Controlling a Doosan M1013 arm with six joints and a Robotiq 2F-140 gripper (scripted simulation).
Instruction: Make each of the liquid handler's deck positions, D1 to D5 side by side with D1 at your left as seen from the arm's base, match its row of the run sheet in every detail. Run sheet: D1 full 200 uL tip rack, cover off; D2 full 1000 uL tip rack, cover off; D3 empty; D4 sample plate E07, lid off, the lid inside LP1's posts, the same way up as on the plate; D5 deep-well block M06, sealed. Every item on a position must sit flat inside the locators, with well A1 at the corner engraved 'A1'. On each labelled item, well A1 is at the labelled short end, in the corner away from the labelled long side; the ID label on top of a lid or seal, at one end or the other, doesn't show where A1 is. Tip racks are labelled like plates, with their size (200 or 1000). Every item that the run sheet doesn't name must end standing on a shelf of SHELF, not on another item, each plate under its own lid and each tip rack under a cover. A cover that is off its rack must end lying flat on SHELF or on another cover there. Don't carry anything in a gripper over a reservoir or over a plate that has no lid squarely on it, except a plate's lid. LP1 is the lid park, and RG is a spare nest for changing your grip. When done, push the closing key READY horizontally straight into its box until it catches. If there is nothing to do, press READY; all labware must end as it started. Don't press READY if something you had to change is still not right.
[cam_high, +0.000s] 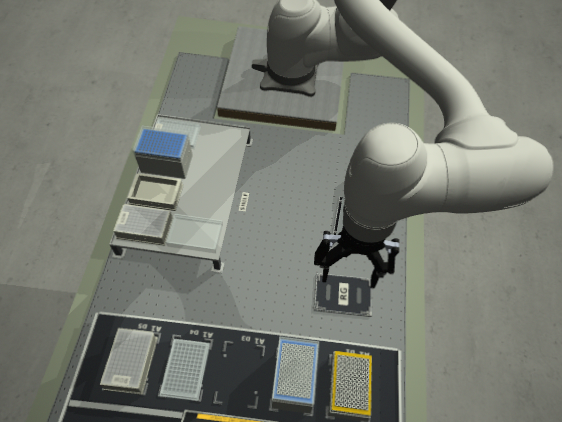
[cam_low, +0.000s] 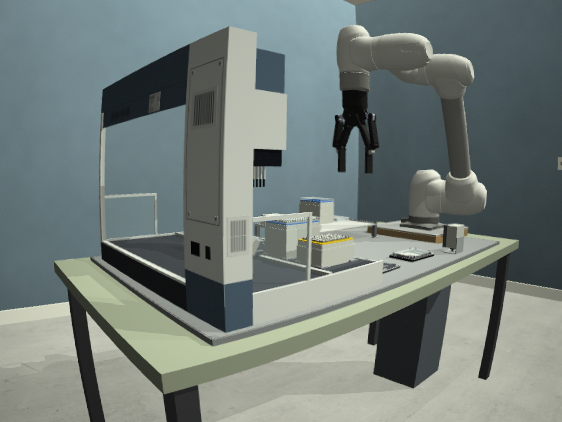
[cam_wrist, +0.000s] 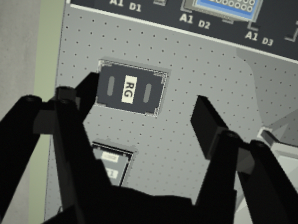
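Right now the clear sample plate is 18 cm ahead of my hand, 33 cm to the right of it and 24 cm below it. From my hand the other things lie so: yellow-rimmed tip rack: 15 cm ahead, 4 cm to the left, 21 cm below; then blue-rimmed tip rack: 16 cm ahead, 9 cm to the right, 18 cm below; then RG nest: 9 cm behind, 2 cm to the left, 31 cm below.
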